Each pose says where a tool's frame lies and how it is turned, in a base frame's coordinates. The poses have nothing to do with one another.
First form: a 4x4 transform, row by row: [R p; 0 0 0 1], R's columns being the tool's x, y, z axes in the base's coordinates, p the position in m. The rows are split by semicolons.
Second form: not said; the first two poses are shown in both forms.
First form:
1: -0.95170 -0.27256 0.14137 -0.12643; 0.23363 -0.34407 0.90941 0.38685; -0.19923 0.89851 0.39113 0.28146; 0 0 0 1
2: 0.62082 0.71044 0.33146 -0.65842; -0.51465 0.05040 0.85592 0.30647; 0.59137 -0.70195 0.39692 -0.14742; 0 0 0 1
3: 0.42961 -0.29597 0.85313 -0.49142; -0.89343 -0.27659 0.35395 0.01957; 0.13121 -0.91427 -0.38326 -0.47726; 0 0 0 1
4: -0.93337 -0.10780 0.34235 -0.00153; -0.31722 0.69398 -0.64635 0.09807; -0.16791 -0.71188 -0.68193 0.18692; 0 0 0 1
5: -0.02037 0.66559 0.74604 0.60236; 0.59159 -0.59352 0.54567 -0.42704; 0.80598 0.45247 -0.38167 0.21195; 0 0 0 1
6: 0.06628 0.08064 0.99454 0.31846; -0.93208 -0.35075 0.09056 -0.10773; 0.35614 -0.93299 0.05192 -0.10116; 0 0 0 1
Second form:
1: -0.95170 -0.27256 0.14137 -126.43; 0.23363 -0.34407 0.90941 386.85; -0.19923 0.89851 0.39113 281.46; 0 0 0 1
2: 0.62082 0.71044 0.33146 -658.42; -0.51465 0.05040 0.85592 306.47; 0.59137 -0.70195 0.39692 -147.42; 0 0 0 1
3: 0.42961 -0.29597 0.85313 -491.42; -0.89343 -0.27659 0.35395 19.57; 0.13121 -0.91427 -0.38326 -477.26; 0 0 0 1
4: -0.93337 -0.10780 0.34235 -1.53; -0.31722 0.69398 -0.64635 98.07; -0.16791 -0.71188 -0.68193 186.92; 0 0 0 1
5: -0.02037 0.66559 0.74604 602.36; 0.59159 -0.59352 0.54567 -427.04; 0.80598 0.45247 -0.38167 211.95; 0 0 0 1
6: 0.06628 0.08064 0.99454 318.46; -0.93208 -0.35075 0.09056 -107.73; 0.35614 -0.93299 0.05192 -101.16; 0 0 0 1
